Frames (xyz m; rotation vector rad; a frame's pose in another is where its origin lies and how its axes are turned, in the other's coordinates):
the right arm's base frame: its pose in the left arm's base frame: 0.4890 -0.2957 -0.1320 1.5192 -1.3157 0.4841
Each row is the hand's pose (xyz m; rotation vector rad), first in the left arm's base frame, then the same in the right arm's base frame.
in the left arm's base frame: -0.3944 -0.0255 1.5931 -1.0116 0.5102 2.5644
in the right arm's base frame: 0.9892 1.5600 -0.6461 -0.7313 -2.5035 -1.5446
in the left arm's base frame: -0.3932 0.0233 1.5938 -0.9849 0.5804 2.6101
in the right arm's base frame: 0.9665 1.5651 -0.6890 -0.8103 -2.4794 -1.4876
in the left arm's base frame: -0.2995 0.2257 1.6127 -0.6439 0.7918 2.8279
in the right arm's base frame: 0.9139 1.5138 -0.9004 -1.2569 -2.4496 -1.2677
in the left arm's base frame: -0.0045 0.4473 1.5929 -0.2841 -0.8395 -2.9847
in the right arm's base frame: 0.8851 1.2679 -1.1747 1.8785 2.1251 0.8096
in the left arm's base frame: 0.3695 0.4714 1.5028 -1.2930 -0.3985 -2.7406
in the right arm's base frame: 0.9201 0.8972 -1.2742 1.9628 1.3546 0.3972
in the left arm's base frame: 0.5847 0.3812 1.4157 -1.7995 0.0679 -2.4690
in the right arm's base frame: 0.9621 0.6562 -1.2274 1.8309 0.8533 0.2728
